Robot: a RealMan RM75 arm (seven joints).
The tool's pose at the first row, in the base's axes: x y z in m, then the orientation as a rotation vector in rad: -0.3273 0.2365 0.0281 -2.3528 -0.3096 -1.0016
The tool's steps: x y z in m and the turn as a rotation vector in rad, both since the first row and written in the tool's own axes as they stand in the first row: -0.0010 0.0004 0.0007 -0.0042 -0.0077 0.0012; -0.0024 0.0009 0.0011 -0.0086 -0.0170 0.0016; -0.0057 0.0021 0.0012 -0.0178 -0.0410 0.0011; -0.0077 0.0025 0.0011 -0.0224 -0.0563 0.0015; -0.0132 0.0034 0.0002 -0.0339 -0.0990 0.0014; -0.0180 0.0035 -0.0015 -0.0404 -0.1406 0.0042; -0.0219 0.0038 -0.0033 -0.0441 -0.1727 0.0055
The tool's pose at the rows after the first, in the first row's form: -0.3274 0.2366 0.0268 -2.3609 -0.3093 -0.9938; -0.3279 0.2364 0.0254 -2.3700 -0.3105 -0.9845; -0.3297 0.2355 0.0225 -2.3917 -0.3163 -0.9603; -0.3310 0.2351 0.0209 -2.4043 -0.3196 -0.9440; -0.3350 0.2339 0.0171 -2.4376 -0.3311 -0.8980; -0.3392 0.2329 0.0146 -2.4648 -0.3407 -0.8494; -0.3429 0.2316 0.0127 -2.4842 -0.3496 -0.8116
